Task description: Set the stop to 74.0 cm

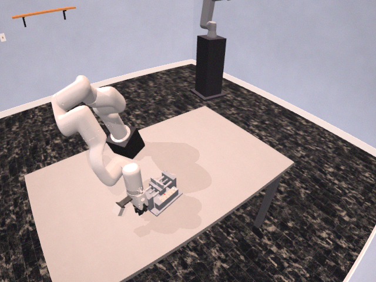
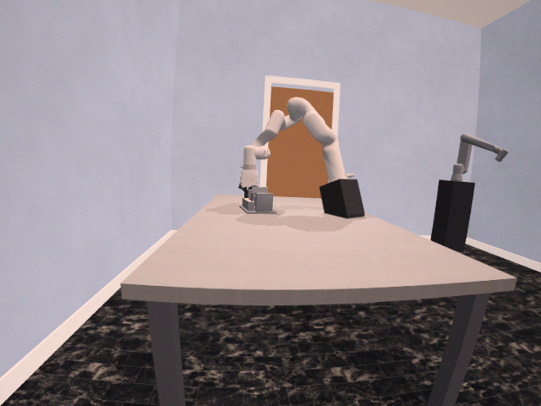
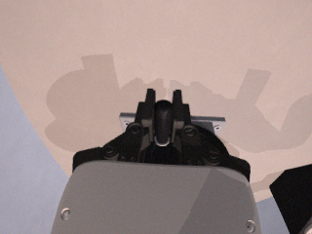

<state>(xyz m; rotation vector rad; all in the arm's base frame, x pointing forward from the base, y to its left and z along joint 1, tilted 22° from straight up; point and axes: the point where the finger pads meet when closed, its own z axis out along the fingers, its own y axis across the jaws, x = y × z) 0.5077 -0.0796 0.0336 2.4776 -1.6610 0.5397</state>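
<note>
The black handwheel lies 2 cm to the left of my hand and 1 cm behind it. Also, from my hand: handwheel knob (1 cm to the left); then sliding stop block (14 cm to the left, 7 cm behind, 3 cm above).
</note>
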